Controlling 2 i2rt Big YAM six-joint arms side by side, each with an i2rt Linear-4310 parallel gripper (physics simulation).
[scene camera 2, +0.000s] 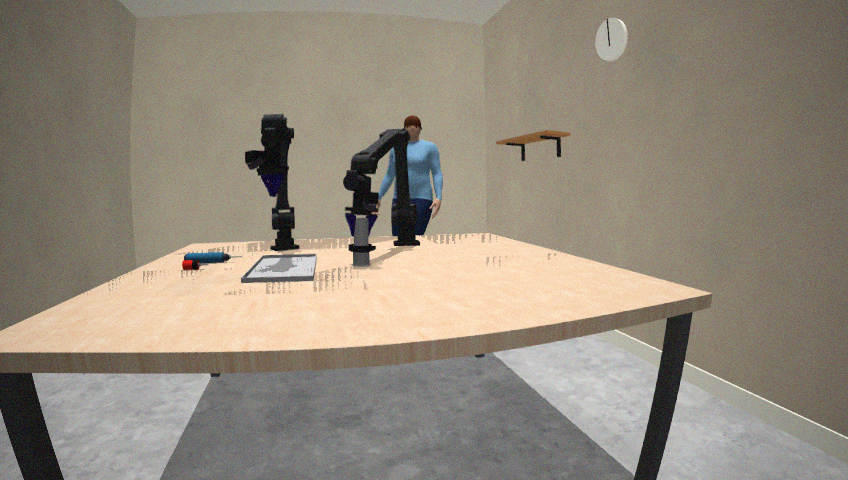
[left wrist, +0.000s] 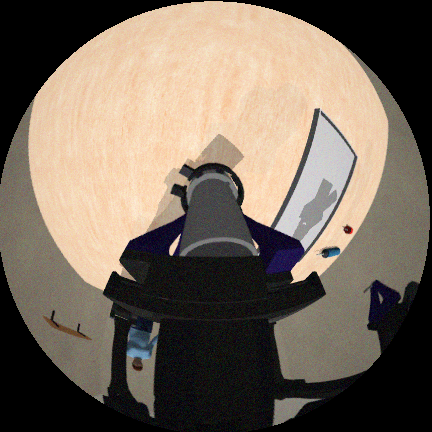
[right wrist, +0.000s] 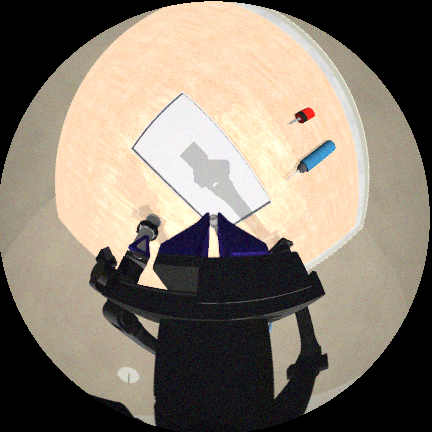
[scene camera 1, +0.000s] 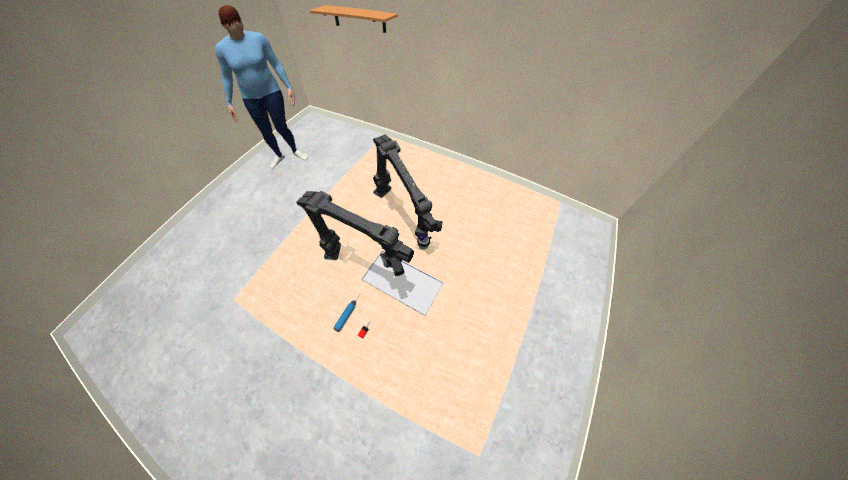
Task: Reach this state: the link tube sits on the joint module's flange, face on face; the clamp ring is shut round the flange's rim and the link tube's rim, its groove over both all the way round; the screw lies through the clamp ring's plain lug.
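Places are measured from the left arm's base along level axes (x ahead, y left, z up), in millimetres.
Pixels of known places: left gripper, fingertip midpoint: (scene camera 2: 360,236) (left wrist: 213,217) (right wrist: 145,239) (scene camera 1: 422,236); right gripper, fingertip midpoint: (scene camera 2: 272,196) (left wrist: 372,282) (right wrist: 213,217); left arm's base at its link origin: (scene camera 2: 406,244) (scene camera 1: 382,190); right arm's base at its link origin: (scene camera 2: 284,249) (right wrist: 279,247) (scene camera 1: 332,251).
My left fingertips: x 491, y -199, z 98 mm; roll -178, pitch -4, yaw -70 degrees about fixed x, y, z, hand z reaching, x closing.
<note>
For each thing: its top centre in the pictures, then the offset to it from my left fingertips.
- grey link tube at its top centre: (left wrist: 220,265) (right wrist: 135,253) (scene camera 2: 360,218) dy +4, dx +7, dz +64 mm
- joint module at its top centre: (scene camera 2: 361,246) (right wrist: 146,231) dy +3, dx +9, dz -33 mm
- black clamp ring at its top centre: (left wrist: 210,198) (scene camera 2: 361,244) (right wrist: 145,232) dy +5, dx +9, dz -25 mm
- small grey screw at its top centre: (right wrist: 216,231) dy -293, dx +29, dz +155 mm
- white tray at its top centre: (right wrist: 202,170) (left wrist: 317,209) (scene camera 2: 283,263) (scene camera 1: 402,280) dy -265, dx +50, dz -82 mm
- blue screwdriver at its top centre: (right wrist: 316,160) (scene camera 2: 212,252) (left wrist: 331,255) (scene camera 1: 347,310) dy -584, dx -72, dz -57 mm
- short red driver at its top centre: (right wrist: 304,116) (scene camera 2: 195,260) (scene camera 1: 364,328) dy -598, dx +62, dz -64 mm
The grey link tube (scene camera 2: 361,233) (left wrist: 216,215) stands upright over the joint module (scene camera 2: 361,259) (right wrist: 153,219), which stands on the table. The black clamp ring (scene camera 2: 361,247) (left wrist: 240,189) (right wrist: 148,229) is round the place where they meet. Its two lugs point left in the left wrist view, with a gap between them; whether its groove covers both rims all round cannot be told. My left gripper (scene camera 1: 423,236) (scene camera 2: 361,226) is shut on the link tube. My right gripper (scene camera 2: 273,193) (right wrist: 213,217) is shut on the small grey screw (right wrist: 214,221), high above the tray.
A white tray (scene camera 1: 425,300) (scene camera 2: 278,279) (right wrist: 160,135) with a dark rim lies beside the joint module. A blue screwdriver (scene camera 1: 344,316) (scene camera 2: 205,257) (right wrist: 319,156) and a short red driver (scene camera 1: 363,331) (scene camera 2: 189,265) (right wrist: 306,115) lie beyond it. A person (scene camera 1: 249,65) (scene camera 2: 424,166) stands behind the arms.
</note>
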